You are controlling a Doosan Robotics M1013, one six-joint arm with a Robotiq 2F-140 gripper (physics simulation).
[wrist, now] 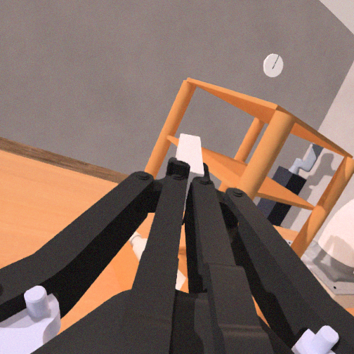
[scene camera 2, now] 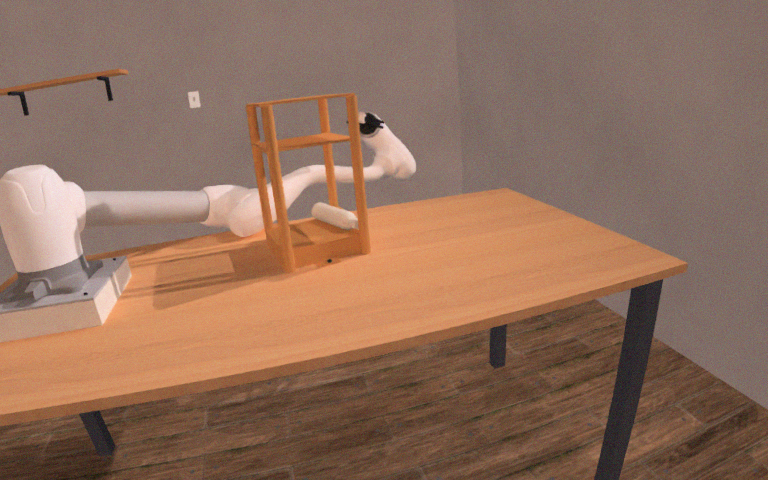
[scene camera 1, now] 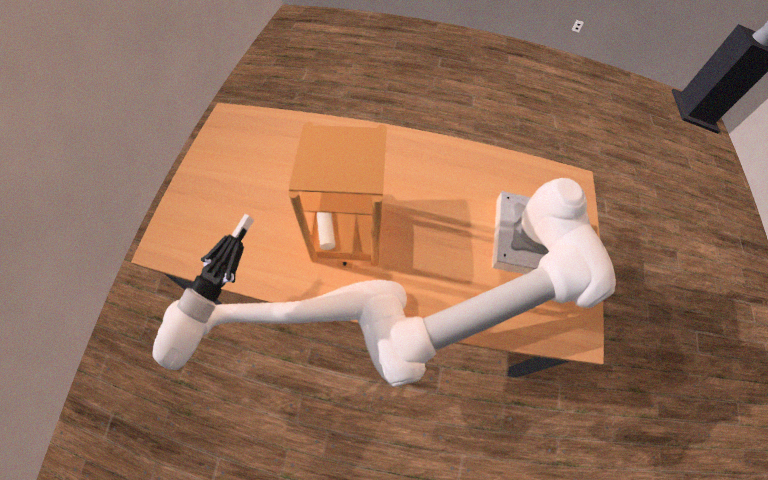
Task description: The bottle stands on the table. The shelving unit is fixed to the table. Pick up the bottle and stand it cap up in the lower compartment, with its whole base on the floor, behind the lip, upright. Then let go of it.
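Places are measured from the arm's base along level axes (x back, y right, z up), in metres.
Pixels of known places: gripper, between the fingertips: [scene camera 2: 361, 116] [scene camera 1: 249, 216]; arm's base, origin of its link: [scene camera 2: 57, 282] [scene camera 1: 536, 231].
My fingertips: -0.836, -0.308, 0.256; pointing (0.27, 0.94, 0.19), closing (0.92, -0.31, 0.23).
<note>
For each thing: its middle in the pictures, then the offset to it from my fingertips, as dx, dy, dz. "spot": a spot on its surface instead. Level surfaces: height alone.
- white bottle, middle of its body: [scene camera 2: 337, 217] [scene camera 1: 324, 218] +0.125, +0.170, -0.249
- orange shelving unit, middle of its body: [scene camera 2: 306, 176] [scene camera 1: 344, 199] +0.196, +0.182, -0.123
- middle shelf, a spot on its surface: [scene camera 2: 314, 140] spot: +0.168, +0.217, -0.030
- table, height of its surface: dz -0.323
The white bottle [scene camera 1: 325, 230] [scene camera 2: 334, 215] [wrist: 140, 246] lies on its side in the lower compartment of the orange shelving unit [scene camera 1: 342, 158] [scene camera 2: 359, 181] [wrist: 267, 150]. Its narrow cap end points to the side facing scene camera 2, beside a corner post; its base end is toward the arm's side. Fingers partly hide it in the wrist view. My gripper [scene camera 1: 244, 224] [wrist: 186, 150] is shut and empty, its pale fingertips together. It is in the air to the left of the unit in the scene camera 1 view, apart from the bottle. In the scene camera 2 view it shows beyond a corner post.
The unit has a middle shelf [scene camera 2: 314, 140] above the bottle, corner posts and a lip around the lower floor. A small black object [scene camera 1: 344, 263] [scene camera 2: 329, 260] is by the unit's foot. The arm stretches along the table [scene camera 1: 441, 152] [scene camera 2: 481, 254] edge from its base [scene camera 1: 501, 237] [scene camera 2: 62, 322].
</note>
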